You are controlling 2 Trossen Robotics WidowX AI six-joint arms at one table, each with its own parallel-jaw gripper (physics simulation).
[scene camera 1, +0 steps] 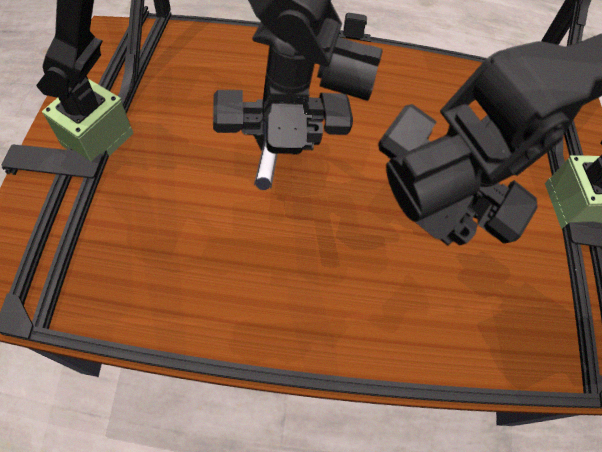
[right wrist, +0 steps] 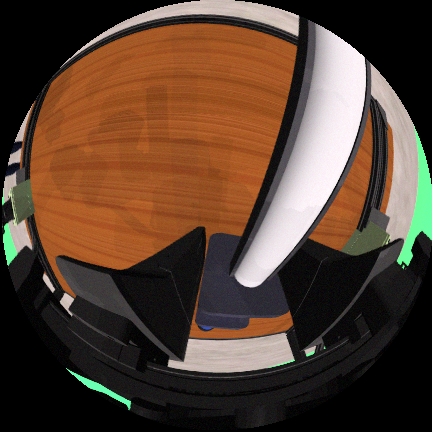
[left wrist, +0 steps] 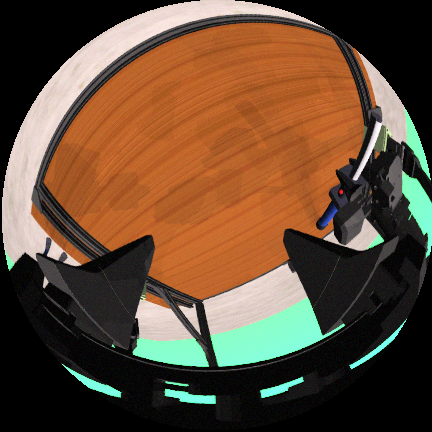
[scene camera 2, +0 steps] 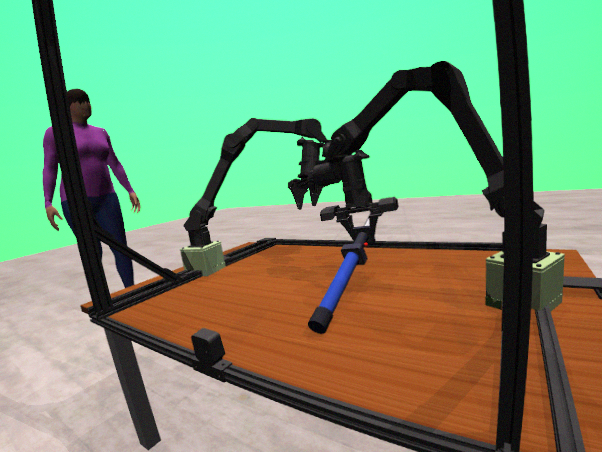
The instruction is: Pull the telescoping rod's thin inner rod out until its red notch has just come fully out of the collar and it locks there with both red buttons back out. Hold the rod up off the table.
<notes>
My left gripper is open and holds nothing. Further things: my right gripper and a telescoping rod.
My left gripper shows as well in the left wrist view and in scene camera 2. My right gripper shows as well in the right wrist view, in the left wrist view and in scene camera 2.
</notes>
